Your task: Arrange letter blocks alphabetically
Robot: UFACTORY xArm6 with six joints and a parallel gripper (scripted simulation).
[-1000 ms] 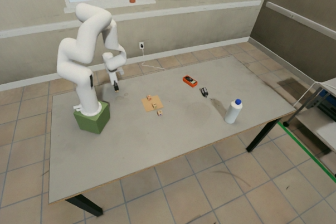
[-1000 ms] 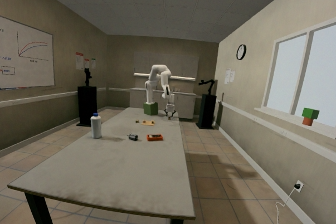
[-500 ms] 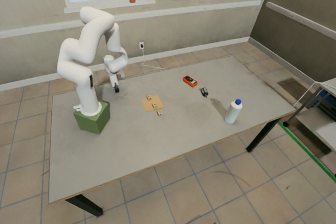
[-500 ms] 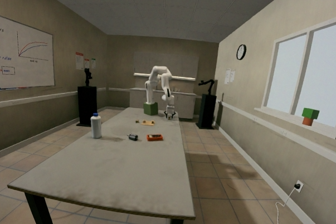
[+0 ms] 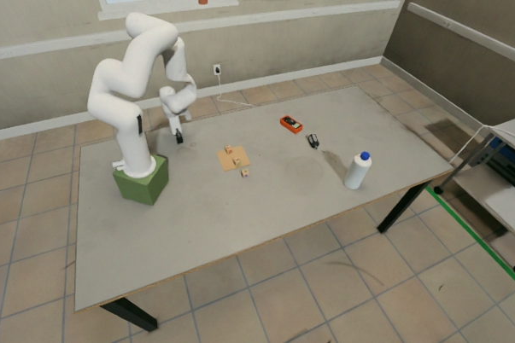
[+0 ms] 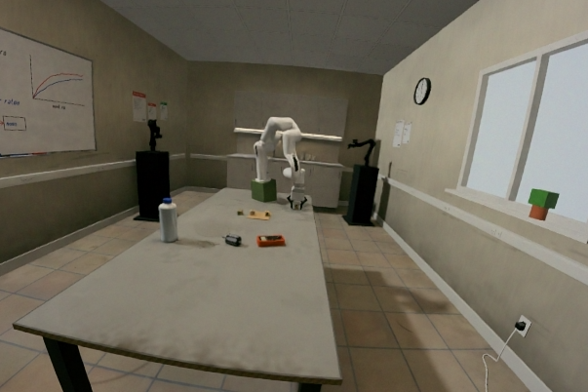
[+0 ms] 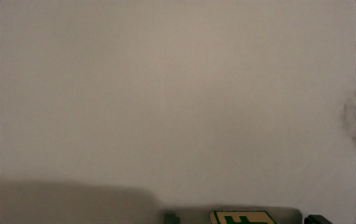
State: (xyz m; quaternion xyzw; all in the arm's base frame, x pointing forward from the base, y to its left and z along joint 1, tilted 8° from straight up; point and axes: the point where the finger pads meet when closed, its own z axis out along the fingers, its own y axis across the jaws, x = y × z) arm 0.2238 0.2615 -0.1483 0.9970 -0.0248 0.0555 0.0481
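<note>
Now: the tan mat 21 cm ahead of my hand, 25 cm to the right of it and 2 cm below it. The rest, counted from my hand: white bottle 65 cm ahead, 65 cm to the right, 7 cm above; then orange meter 61 cm ahead, 16 cm to the right, 1 cm below; then small black object 64 cm ahead, 35 cm to the right.
</note>
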